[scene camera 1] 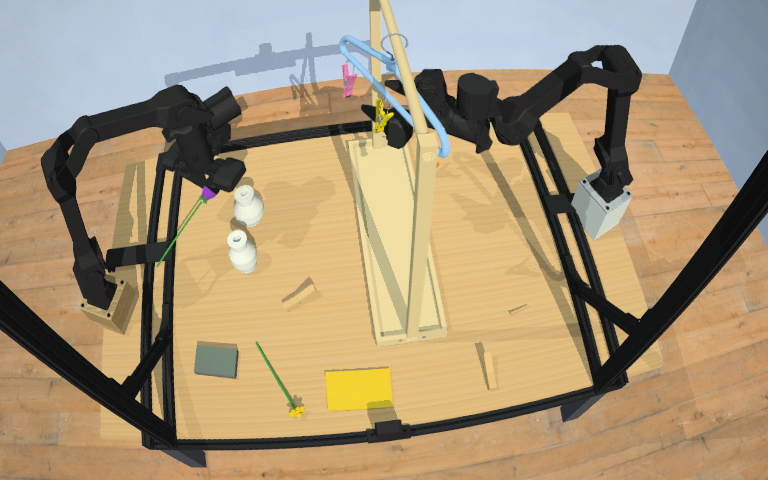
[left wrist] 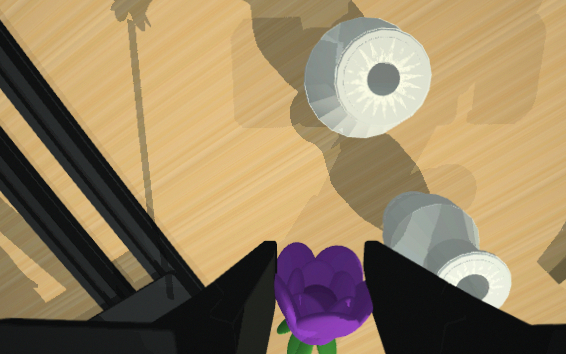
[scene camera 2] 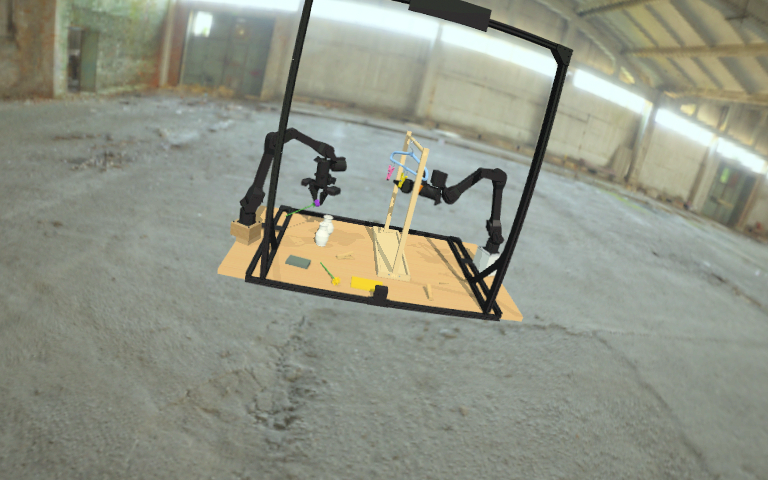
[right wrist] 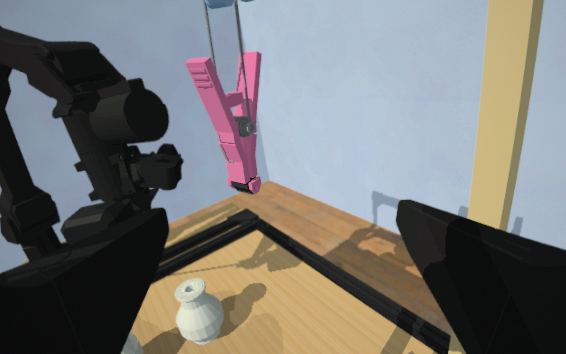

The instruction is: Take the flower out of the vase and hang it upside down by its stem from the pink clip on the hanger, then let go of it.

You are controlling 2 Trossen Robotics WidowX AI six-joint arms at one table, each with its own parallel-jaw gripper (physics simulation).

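Places are measured from the left arm's base along level axes (x ahead, y down, z left), in millimetres.
Pixels of known places: left gripper, fingertip midpoint: (scene camera 1: 212, 190) (left wrist: 320, 253) (scene camera 2: 318, 204); right gripper, fingertip midpoint: (scene camera 1: 373, 94) (scene camera 2: 397, 181) (right wrist: 284, 215); left arm's base, link origin: (scene camera 1: 102, 294) (scene camera 2: 246, 222); right arm's base, link origin: (scene camera 1: 606, 188) (scene camera 2: 491, 250).
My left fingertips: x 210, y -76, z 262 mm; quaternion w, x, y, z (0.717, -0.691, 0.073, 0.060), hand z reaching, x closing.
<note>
Ahead of a thing's pixels: the offset from my left fingertips to its top centre. "spot": to the spot under its first point.
My left gripper (scene camera 1: 210, 189) (scene camera 2: 317, 200) (left wrist: 320, 253) is shut on the purple flower (scene camera 1: 207, 194) (scene camera 2: 317, 202) (left wrist: 322, 300) at its bloom, above the table beside the white vases. The green stem slants down to the left in both scene views. One white vase @[dy +61, dx +43, dz +48 mm] (scene camera 1: 248, 208) stands behind another white vase @[dy +54, dx +73, dz -66 mm] (scene camera 1: 243, 255); a white vase (right wrist: 200, 319) also shows in the right wrist view. The pink clip @[dy -251, dx +256, dz +149 mm] (scene camera 1: 346, 82) (scene camera 2: 390, 172) (right wrist: 243, 162) hangs closed from the blue hanger @[spot: dy -276, dx +451, dz -45 mm] (scene camera 1: 444, 144). My right gripper (right wrist: 284, 215) is open, the clip ahead of and between its fingers, apart from them.
A wooden stand (scene camera 1: 424, 226) carries the hanger. A yellow clip @[dy -199, dx +337, dz +65 mm] (scene camera 1: 381, 117) hangs nearby. A yellow flower @[spot: dy +130, dx +272, dz -358 mm] (scene camera 1: 296, 412), grey-green block @[dy +138, dx +82, dz -300 mm] (scene camera 1: 216, 360), yellow sheet @[dy +147, dx +369, dz -277 mm] (scene camera 1: 359, 388) and small wooden pieces lie on the table. Black frame bars (scene camera 1: 271, 442) border it.
</note>
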